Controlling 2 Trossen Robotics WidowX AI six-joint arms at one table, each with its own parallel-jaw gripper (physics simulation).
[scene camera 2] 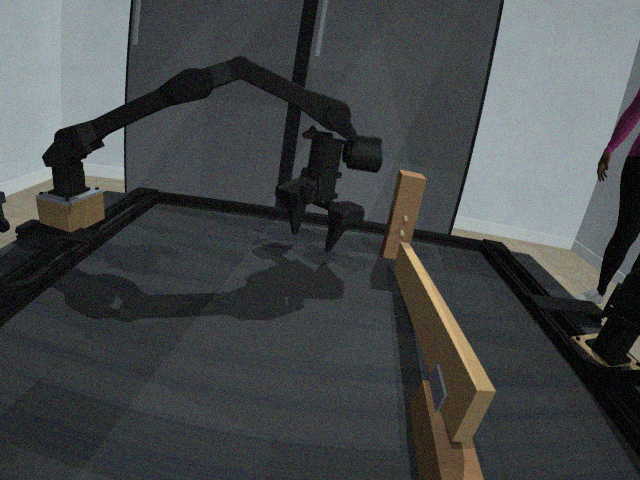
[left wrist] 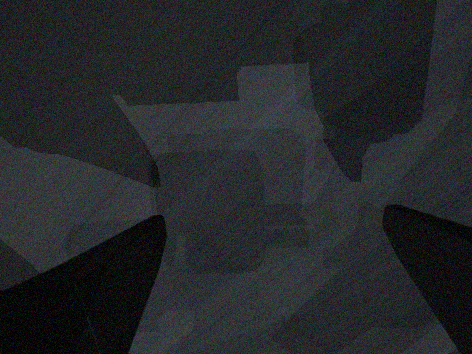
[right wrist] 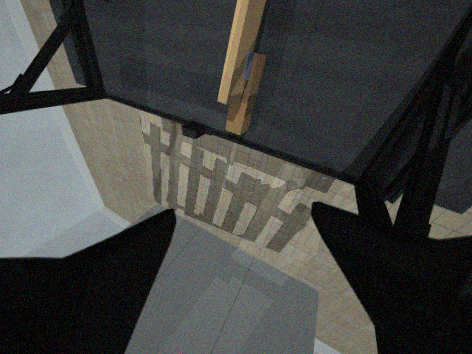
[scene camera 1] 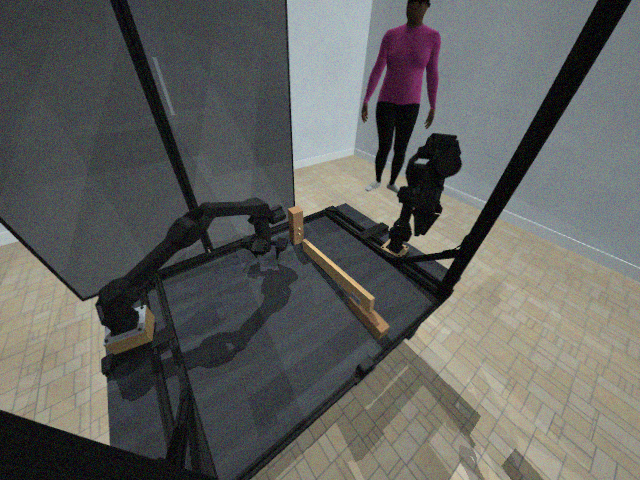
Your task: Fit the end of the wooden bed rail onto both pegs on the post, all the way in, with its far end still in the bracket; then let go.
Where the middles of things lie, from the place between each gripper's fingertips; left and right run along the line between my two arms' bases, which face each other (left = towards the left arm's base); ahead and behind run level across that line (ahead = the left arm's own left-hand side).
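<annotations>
My right gripper is 170 mm to the right of the wooden bed rail (scene camera 2: 469, 391), 190 mm short of it and 260 mm above it. As for the wooden post (scene camera 2: 409, 188), it is 210 mm to the left of my right hand, 480 mm ahead of it and 230 mm below it.
My left hand is 80 mm short of the wooden post, 170 mm to the left of it and 70 mm below it. The wooden bed rail, counted from my left hand, is 210 mm behind, 210 mm to the right and 40 mm above.
</annotations>
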